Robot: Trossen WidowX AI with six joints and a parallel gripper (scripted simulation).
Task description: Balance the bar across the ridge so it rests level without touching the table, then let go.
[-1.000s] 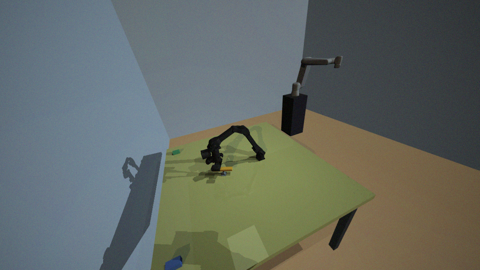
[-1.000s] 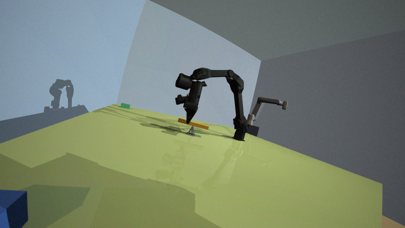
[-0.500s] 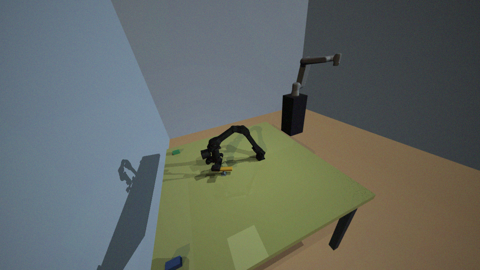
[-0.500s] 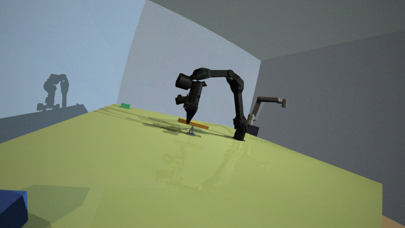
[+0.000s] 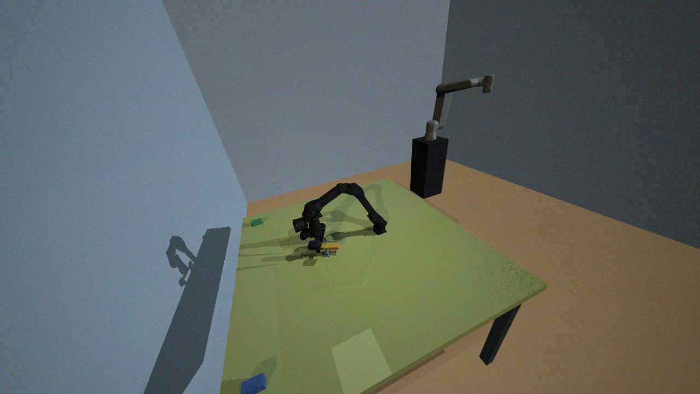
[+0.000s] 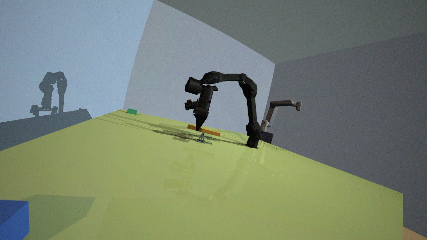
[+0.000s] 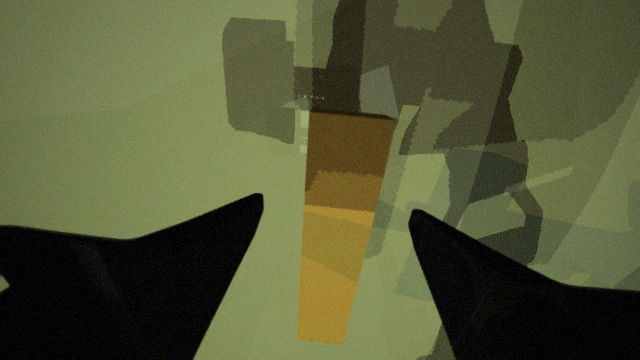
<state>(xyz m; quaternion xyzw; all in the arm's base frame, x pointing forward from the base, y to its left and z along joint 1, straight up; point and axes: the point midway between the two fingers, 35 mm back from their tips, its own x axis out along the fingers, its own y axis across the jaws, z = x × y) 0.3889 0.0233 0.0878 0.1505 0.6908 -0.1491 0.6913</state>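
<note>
Right now my gripper tip is 3 cm past the bar and 1 cm to the right of it. The rest, counted from my gripper tip: blue block 35 cm ahead, 48 cm to the left, 4 cm below; green block 35 cm ahead, 52 cm to the right, 4 cm below.
</note>
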